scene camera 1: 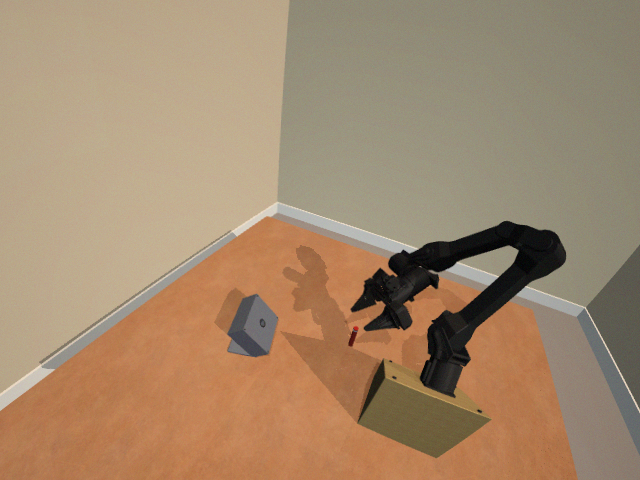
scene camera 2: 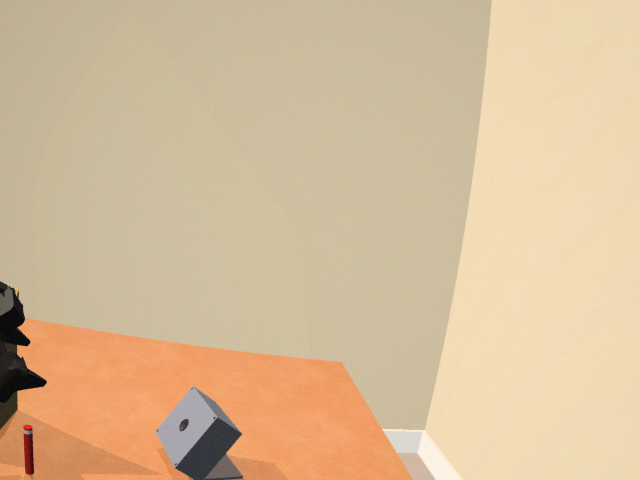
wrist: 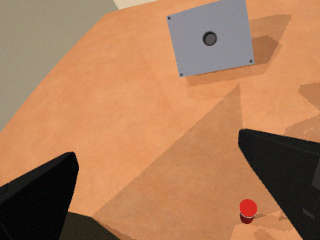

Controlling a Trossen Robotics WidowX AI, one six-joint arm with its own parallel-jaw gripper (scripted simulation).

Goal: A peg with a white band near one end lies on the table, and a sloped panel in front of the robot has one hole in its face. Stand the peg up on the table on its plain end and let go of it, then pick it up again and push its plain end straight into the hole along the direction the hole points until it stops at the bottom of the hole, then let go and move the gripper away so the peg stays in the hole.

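Scene camera 1 shows my gripper, and the wrist view shows it as well. My gripper is open and holds nothing. I also see a grey sloped panel.
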